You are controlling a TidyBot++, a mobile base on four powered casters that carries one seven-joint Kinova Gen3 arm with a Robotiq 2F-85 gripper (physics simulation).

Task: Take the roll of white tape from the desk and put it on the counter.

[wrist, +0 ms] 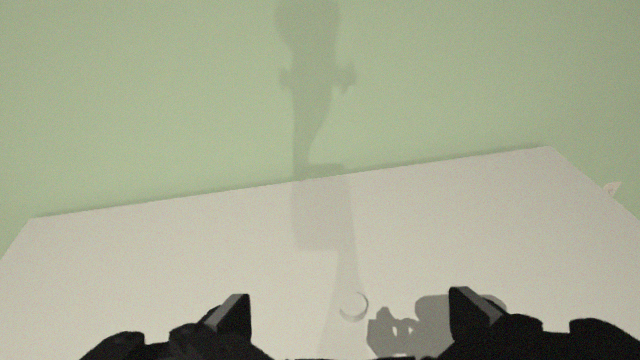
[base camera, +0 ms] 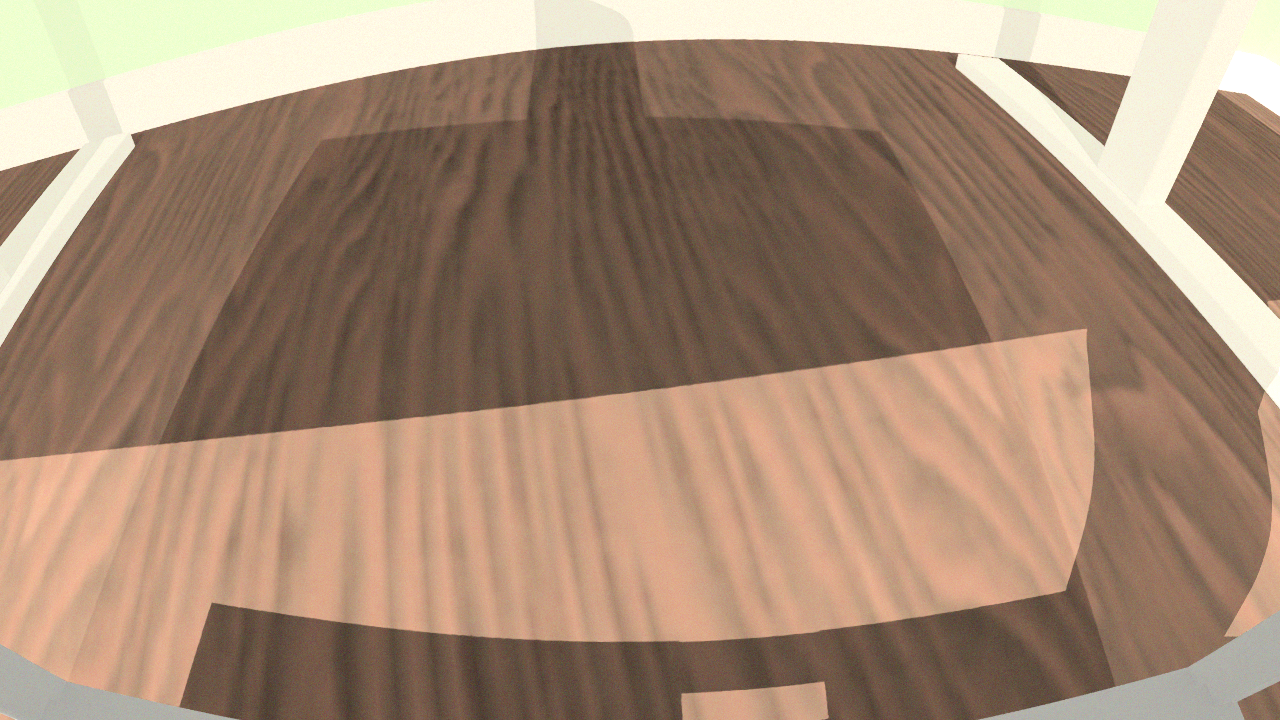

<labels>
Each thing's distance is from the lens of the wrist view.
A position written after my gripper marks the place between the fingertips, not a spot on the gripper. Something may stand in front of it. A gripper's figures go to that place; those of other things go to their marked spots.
my gripper (wrist: pixel 349 313): 0.16 m
white desk (wrist: pixel 527 229): 0.92 m
</labels>
